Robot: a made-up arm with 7 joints. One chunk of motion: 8 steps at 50 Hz.
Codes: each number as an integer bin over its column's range. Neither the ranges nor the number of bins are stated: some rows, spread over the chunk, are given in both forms.
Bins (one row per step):
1: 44 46 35 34 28 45 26
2: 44 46 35 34 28 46 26
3: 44 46 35 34 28 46 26
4: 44 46 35 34 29 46 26
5: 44 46 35 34 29 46 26
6: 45 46 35 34 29 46 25
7: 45 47 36 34 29 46 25
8: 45 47 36 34 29 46 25
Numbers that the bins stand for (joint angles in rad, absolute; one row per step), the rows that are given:
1: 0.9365 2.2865 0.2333 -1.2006 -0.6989 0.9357 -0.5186
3: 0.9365 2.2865 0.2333 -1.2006 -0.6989 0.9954 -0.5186
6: 1.0114 2.2865 0.2333 -1.2006 -0.4992 0.9954 -0.6129
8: 1.0114 2.3373 0.3000 -1.2006 -0.4992 0.9954 -0.6129
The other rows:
2: 0.9365 2.2865 0.2333 -1.2006 -0.6989 0.9954 -0.5186
4: 0.9365 2.2865 0.2333 -1.2006 -0.4992 0.9954 -0.5186
5: 0.9365 2.2865 0.2333 -1.2006 -0.4992 0.9954 -0.5186
7: 1.0114 2.3373 0.3000 -1.2006 -0.4992 0.9954 -0.6129

